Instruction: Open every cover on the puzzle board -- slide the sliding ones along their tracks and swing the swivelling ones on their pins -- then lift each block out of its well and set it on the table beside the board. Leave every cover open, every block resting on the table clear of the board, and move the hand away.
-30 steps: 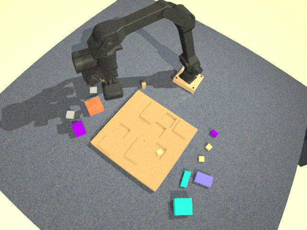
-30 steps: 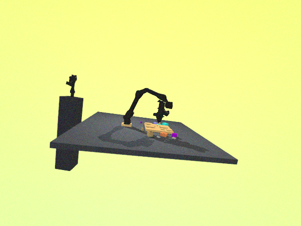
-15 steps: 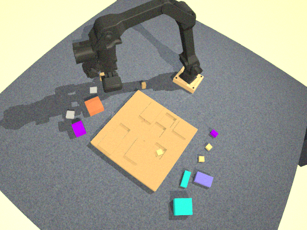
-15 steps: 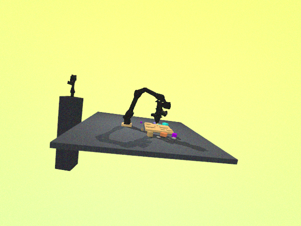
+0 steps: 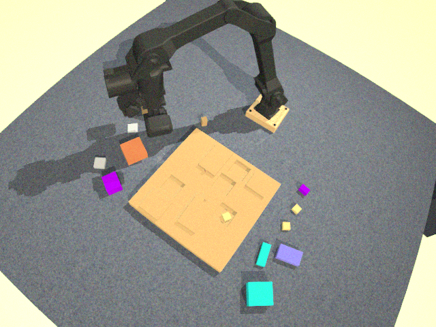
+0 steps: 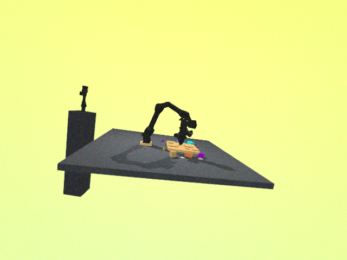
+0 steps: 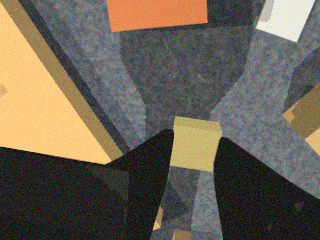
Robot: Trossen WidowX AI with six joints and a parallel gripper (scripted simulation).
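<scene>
Right now the orange block is 80 mm ahead of my gripper tip, 70 mm below it and 10 mm to the right of it. Also, from my gripper tip: cyan bar: 450 mm to the left, 80 mm below, 50 mm ahead; then tan cube: 90 mm to the right, 60 mm below, 60 mm behind; then purple block: 190 mm ahead, 70 mm below, 20 mm to the left.
</scene>
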